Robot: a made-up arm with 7 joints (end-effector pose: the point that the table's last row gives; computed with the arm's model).
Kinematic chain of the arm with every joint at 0, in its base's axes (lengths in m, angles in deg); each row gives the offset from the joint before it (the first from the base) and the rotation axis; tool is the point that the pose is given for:
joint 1: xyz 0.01 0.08 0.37 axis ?
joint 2: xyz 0 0.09 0.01 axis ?
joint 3: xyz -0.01 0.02 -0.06 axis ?
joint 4: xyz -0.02 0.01 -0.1 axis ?
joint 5: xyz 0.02 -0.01 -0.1 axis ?
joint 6: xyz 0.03 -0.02 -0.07 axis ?
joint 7: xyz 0.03 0.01 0 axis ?
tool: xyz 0 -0.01 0
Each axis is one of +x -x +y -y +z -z.
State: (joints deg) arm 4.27 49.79 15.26 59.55 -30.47 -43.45 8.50
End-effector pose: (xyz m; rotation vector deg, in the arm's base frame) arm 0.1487 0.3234 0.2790 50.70 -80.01 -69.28
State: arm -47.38 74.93 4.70 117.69 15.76 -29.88 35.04
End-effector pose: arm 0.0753 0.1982 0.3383 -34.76 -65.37 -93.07
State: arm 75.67 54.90 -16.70 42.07 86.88 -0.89 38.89
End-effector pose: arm 0.1385 0.4017 0.4628 -39.32 -140.68 8.50
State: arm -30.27 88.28 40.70 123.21 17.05 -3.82 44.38
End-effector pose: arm 0.0850 0.1753 0.4145 17.53 -66.07 -110.33
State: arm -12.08 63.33 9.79 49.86 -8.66 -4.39 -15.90
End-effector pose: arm 0.1446 0.3675 0.2719 76.84 -44.34 -30.79
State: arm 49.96 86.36 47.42 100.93 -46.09 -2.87 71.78
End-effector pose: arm 0.0199 0.2538 0.5102 113.51 -45.02 -30.64
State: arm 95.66 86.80 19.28 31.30 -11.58 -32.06 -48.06
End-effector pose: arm -0.0325 0.4297 0.4858 -103.40 82.83 -83.00
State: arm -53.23 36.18 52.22 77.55 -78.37 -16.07 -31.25
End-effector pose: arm 0.0231 0.3557 0.2188 91.03 -26.37 -88.86
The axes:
joint 1: -y
joint 2: +x
joint 3: +z
joint 4: -y
joint 5: +z
joint 6: +y
joint 7: -x

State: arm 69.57 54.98 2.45 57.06 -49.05 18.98 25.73
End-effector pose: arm 0.1920 0.3306 0.4560 82.89 -60.42 -10.34
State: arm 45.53 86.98 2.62 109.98 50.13 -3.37 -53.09
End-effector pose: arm 0.0370 0.2062 0.4971 52.37 -155.18 27.45
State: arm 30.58 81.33 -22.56 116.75 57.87 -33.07 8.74
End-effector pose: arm 0.0694 0.2053 0.4334 -18.44 -132.15 -55.94
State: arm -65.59 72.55 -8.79 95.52 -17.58 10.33 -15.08
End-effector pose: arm 0.0202 0.2278 0.2286 27.62 -23.75 -87.42
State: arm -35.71 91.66 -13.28 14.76 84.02 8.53 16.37
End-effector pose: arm 0.1128 0.4825 0.3942 56.20 -27.37 21.67
